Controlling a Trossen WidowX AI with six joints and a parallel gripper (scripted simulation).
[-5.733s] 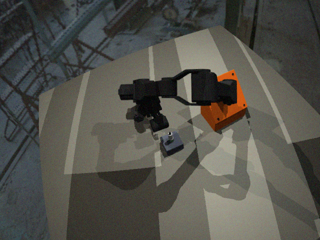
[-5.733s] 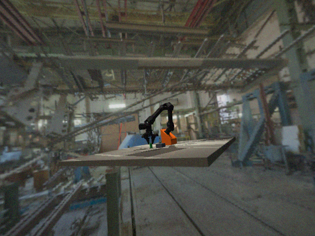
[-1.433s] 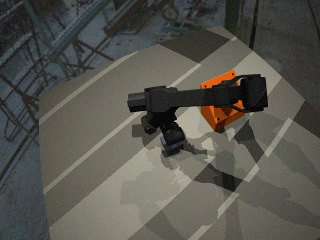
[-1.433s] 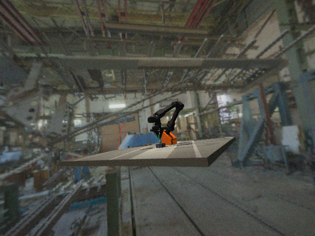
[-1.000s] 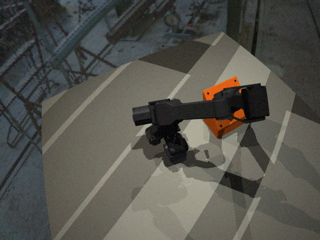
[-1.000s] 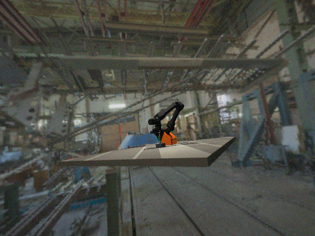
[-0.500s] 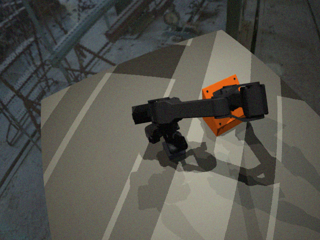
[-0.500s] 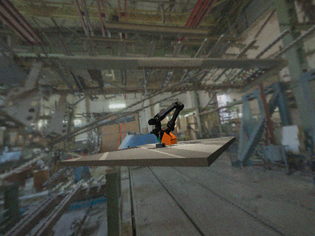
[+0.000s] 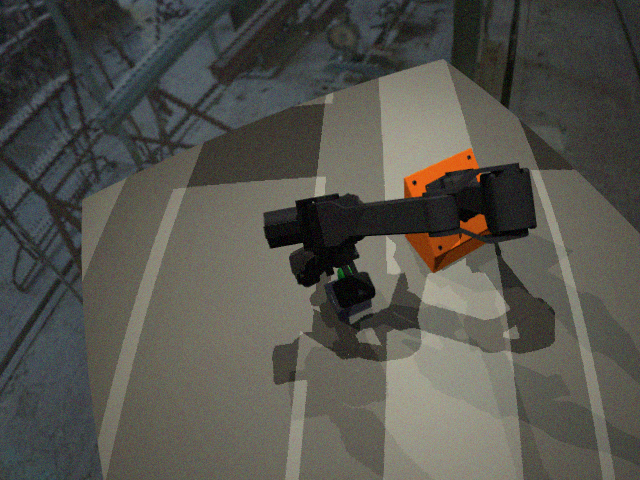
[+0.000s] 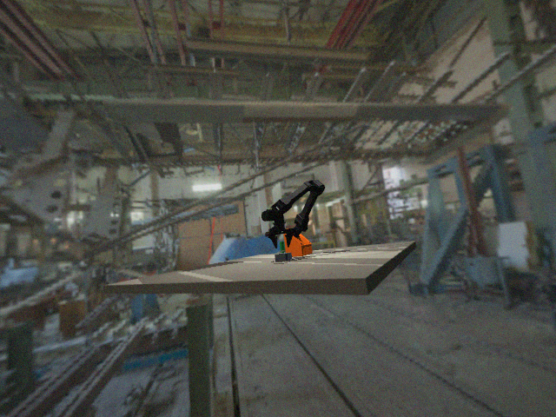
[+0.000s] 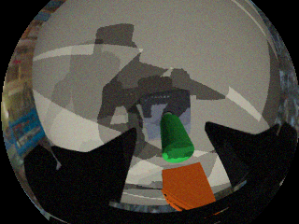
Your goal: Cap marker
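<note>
Now: gripper tip 1 cm below the marker cap. Round my gripper tip: holder block 5 cm below.
</note>
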